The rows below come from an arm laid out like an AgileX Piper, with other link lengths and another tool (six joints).
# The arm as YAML. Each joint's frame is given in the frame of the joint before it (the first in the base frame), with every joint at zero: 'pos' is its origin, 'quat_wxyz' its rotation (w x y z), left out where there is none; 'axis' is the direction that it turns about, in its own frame. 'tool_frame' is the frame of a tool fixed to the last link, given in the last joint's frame.
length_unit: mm
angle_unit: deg
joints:
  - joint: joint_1
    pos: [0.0, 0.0, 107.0]
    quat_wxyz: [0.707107, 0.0, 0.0, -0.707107]
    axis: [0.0, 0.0, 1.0]
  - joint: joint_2
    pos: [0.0, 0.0, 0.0]
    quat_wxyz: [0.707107, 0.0, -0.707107, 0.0]
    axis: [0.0, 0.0, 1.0]
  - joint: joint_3
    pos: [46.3, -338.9, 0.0]
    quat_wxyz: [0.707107, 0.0, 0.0, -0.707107]
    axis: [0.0, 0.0, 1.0]
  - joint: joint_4
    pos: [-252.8, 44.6, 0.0]
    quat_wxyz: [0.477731, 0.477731, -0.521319, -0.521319]
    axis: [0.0, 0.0, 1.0]
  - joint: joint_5
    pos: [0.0, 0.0, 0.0]
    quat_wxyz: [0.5, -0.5, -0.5, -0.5]
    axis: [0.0, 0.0, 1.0]
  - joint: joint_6
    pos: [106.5, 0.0, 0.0]
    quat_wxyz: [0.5, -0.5, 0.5, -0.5]
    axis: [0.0, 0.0, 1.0]
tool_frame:
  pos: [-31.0, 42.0, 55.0]
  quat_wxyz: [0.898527, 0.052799, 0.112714, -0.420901]
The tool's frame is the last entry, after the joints.
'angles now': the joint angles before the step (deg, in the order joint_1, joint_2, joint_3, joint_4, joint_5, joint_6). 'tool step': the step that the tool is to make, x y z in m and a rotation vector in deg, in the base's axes. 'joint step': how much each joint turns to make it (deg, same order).
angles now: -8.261, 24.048, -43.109, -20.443, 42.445, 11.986
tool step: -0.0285, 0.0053, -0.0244, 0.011, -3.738, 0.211
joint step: -0.018, -8.927, 5.033, 0.632, 0.197, -0.052
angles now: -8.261, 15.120, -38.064, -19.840, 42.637, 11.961
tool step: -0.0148, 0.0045, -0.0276, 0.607, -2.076, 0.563
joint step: -0.018, -6.759, 4.907, 1.103, -0.133, -0.047
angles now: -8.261, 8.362, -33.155, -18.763, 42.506, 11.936
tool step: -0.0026, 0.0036, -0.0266, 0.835, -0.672, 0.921
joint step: -0.001, -4.281, 4.804, 1.255, -1.123, 0.004
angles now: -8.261, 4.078, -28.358, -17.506, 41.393, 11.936
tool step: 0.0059, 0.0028, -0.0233, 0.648, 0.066, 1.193
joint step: -0.008, -2.081, 4.717, 1.134, -2.593, -0.016
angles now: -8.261, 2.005, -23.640, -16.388, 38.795, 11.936
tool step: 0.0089, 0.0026, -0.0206, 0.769, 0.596, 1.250
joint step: -0.010, -0.609, 4.327, 1.151, -3.138, -0.011
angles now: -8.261, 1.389, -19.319, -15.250, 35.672, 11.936
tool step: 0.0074, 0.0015, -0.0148, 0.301, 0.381, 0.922
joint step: 0.017, -0.036, 3.336, 0.533, -2.976, 0.027
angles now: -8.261, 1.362, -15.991, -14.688, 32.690, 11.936
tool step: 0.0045, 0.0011, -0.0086, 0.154, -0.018, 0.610
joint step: -0.015, -0.015, 2.044, 0.377, -2.096, -0.036
